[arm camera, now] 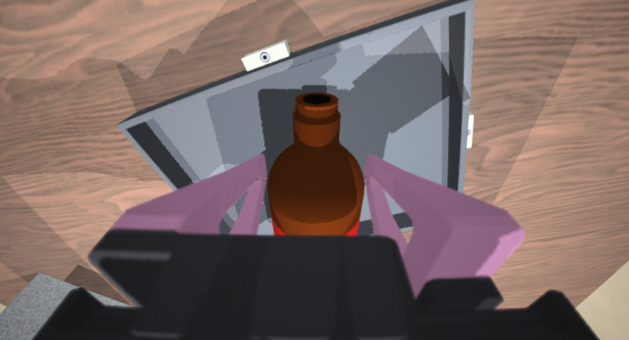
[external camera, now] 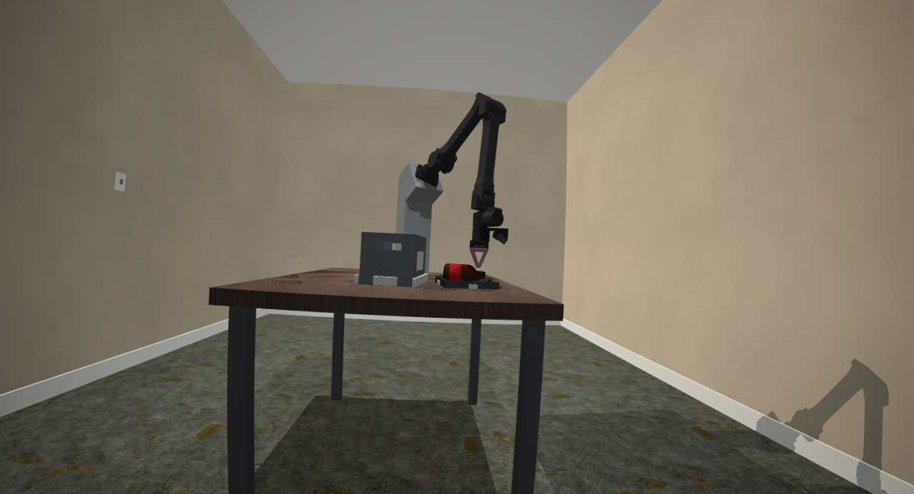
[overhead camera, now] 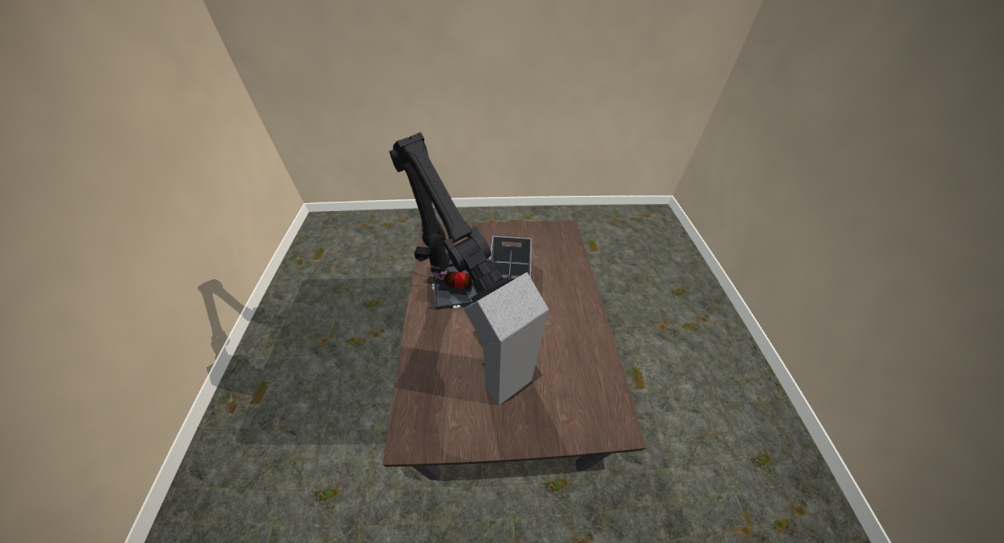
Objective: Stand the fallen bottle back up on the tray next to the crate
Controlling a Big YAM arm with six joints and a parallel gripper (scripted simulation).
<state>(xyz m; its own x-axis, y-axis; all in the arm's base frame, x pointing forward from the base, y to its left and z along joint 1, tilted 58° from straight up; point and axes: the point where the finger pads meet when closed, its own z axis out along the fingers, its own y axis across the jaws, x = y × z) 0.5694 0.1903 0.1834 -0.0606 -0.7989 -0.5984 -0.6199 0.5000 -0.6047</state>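
Now: the brown bottle 50 mm to the right of my hand and 40 mm below it. Round my hand: dark grey tray: 70 mm below, 50 mm to the right, 10 mm behind; dark crate: 310 mm to the right, 20 mm ahead, 10 mm above.
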